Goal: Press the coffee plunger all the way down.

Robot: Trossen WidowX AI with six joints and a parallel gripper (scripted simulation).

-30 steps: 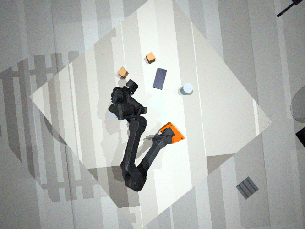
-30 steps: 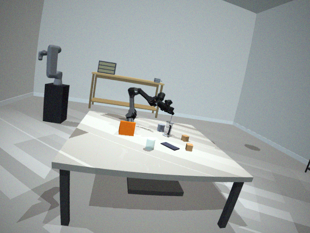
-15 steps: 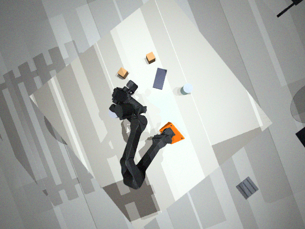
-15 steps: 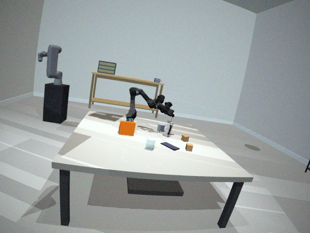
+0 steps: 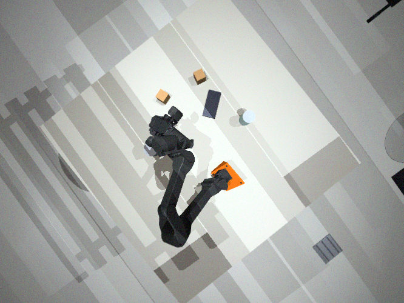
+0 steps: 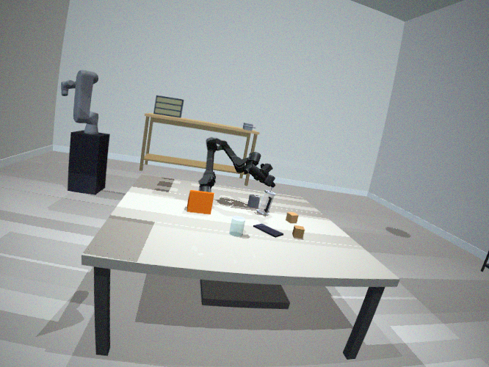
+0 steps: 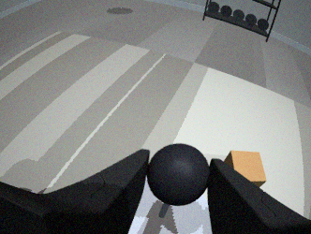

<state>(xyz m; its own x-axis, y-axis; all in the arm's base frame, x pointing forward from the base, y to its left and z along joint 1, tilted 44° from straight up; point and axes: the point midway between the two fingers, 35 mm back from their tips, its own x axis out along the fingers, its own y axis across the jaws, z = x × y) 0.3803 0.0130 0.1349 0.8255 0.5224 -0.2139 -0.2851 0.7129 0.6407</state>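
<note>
Now: gripper tip 20 mm past the coffee press, 20 mm to the left of it and 90 mm above it.
</note>
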